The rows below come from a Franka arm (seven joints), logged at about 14 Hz.
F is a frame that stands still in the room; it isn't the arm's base.
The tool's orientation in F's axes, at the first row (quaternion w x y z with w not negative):
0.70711, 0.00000, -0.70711, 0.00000
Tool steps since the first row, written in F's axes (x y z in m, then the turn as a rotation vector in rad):
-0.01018, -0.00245, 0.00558, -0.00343, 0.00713, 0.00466
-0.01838, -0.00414, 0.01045, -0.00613, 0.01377, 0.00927
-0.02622, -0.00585, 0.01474, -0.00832, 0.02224, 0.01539
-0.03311, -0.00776, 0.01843, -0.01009, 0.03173, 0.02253
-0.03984, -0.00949, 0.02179, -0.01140, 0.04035, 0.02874
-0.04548, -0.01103, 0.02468, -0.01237, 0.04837, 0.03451
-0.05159, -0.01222, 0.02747, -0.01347, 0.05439, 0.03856
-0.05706, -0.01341, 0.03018, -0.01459, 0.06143, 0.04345
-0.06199, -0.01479, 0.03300, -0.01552, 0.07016, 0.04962
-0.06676, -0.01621, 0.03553, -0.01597, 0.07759, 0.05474
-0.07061, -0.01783, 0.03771, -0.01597, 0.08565, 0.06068
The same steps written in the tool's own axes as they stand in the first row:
0.00558, -0.00245, 0.01018, 0.00466, 0.00713, 0.00343
0.01045, -0.00414, 0.01838, 0.00927, 0.01377, 0.00613
0.01474, -0.00585, 0.02622, 0.01539, 0.02224, 0.00832
0.01843, -0.00776, 0.03311, 0.02253, 0.03173, 0.01009
0.02179, -0.00949, 0.03984, 0.02874, 0.04035, 0.01140
0.02468, -0.01103, 0.04548, 0.03451, 0.04837, 0.01237
0.02747, -0.01222, 0.05159, 0.03856, 0.05439, 0.01347
0.03018, -0.01341, 0.05706, 0.04345, 0.06143, 0.01459
0.03300, -0.01479, 0.06199, 0.04962, 0.07016, 0.01552
0.03553, -0.01621, 0.06676, 0.05474, 0.07759, 0.01597
0.03771, -0.01783, 0.07061, 0.06068, 0.08565, 0.01597

